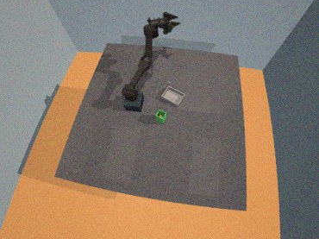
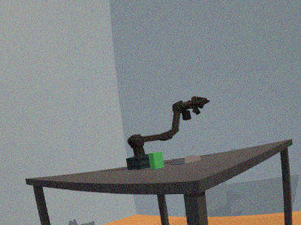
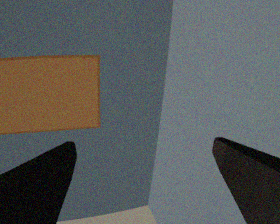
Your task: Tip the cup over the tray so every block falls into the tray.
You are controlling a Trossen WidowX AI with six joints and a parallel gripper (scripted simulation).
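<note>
Now: the green square cup 60 cm to the right of my gripper tip, 38 cm below it and 6 cm behind it.
</note>
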